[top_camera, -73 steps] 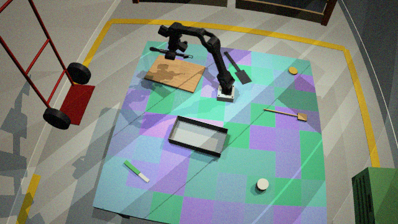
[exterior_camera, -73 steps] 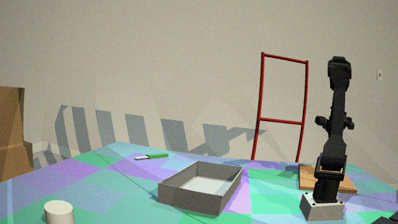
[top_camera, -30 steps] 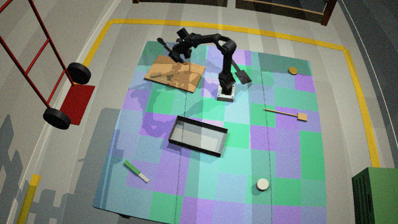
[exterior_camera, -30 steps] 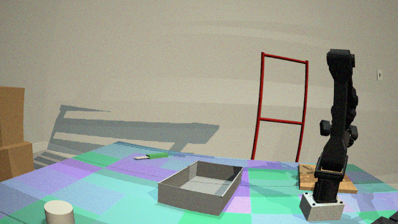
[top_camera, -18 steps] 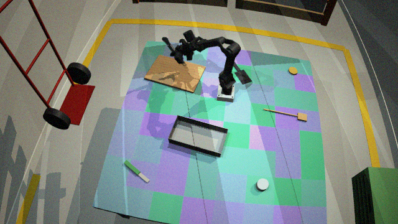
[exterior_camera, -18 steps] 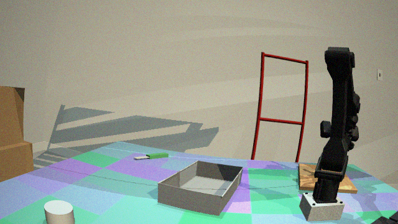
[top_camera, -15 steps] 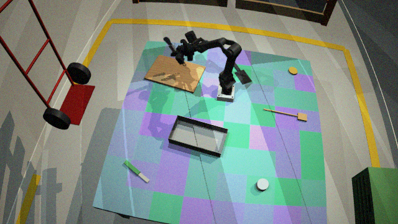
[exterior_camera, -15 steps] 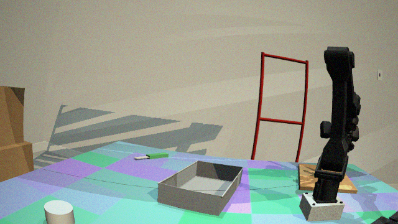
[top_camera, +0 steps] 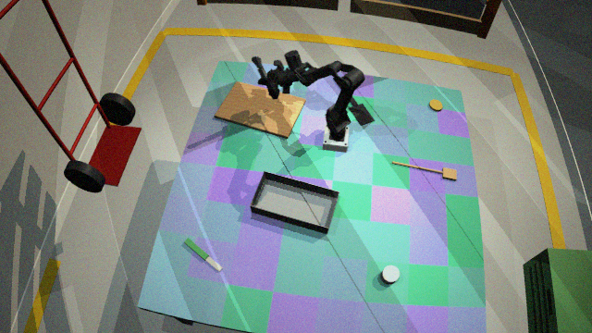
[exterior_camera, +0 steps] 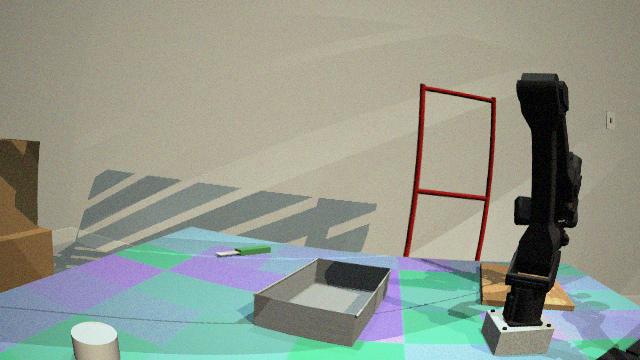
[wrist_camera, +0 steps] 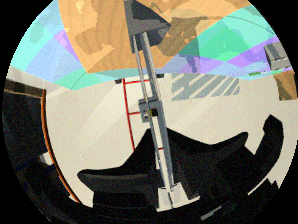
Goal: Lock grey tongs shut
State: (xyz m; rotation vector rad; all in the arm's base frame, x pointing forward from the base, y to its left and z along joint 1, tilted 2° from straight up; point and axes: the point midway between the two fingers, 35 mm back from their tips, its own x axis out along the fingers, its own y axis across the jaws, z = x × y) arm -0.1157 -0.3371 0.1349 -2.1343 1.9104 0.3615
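My gripper tip is 16 cm above the wooden board. The rest, counted from my gripper tip: grey roasting tin (45 cm ahead, 26 cm to the left, 14 cm below); then black spatula (14 cm behind, 41 cm to the left, 17 cm below); then green-handled tool (74 cm ahead, 2 cm to the right, 16 cm below).
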